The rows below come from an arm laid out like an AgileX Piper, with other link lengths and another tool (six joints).
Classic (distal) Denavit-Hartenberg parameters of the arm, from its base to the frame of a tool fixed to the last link. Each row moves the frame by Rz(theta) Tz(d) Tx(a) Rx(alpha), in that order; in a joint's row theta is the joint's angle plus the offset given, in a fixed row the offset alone. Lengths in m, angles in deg.
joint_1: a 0; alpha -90; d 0.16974; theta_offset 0
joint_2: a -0.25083; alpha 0; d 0; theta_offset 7.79
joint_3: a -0.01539; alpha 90; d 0; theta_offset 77.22
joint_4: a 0; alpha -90; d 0.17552; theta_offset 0
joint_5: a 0; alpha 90; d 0; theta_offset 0
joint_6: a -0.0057; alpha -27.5; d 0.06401; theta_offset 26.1
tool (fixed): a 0; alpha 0; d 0.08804; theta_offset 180
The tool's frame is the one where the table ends.
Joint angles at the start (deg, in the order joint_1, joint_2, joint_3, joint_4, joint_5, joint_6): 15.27, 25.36, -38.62, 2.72, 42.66, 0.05
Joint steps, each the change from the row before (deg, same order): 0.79, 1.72, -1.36, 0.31, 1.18, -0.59; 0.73, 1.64, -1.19, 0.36, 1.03, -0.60; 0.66, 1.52, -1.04, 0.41, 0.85, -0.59; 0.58, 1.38, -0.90, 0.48, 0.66, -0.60; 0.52, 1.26, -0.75, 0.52, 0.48, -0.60; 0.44, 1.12, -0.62, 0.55, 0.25, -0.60; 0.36, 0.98, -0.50, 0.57, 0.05, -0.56
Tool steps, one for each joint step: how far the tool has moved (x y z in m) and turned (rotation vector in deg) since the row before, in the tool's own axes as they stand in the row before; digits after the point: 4 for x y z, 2 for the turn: 0.0012, -0.0016, 0.0032, 0.13, -1.93, 0.23; 0.0009, -0.0014, 0.0033, 0.15, -1.85, 0.23; 0.0008, -0.0014, 0.0032, 0.20, -1.69, 0.21; 0.0008, -0.0014, 0.0031, 0.27, -1.50, 0.19; 0.0007, -0.0013, 0.0030, 0.32, -1.34, 0.16; 0.0008, -0.0013, 0.0028, 0.38, -1.09, 0.10; 0.0009, -0.0013, 0.0026, 0.43, -0.84, 0.07
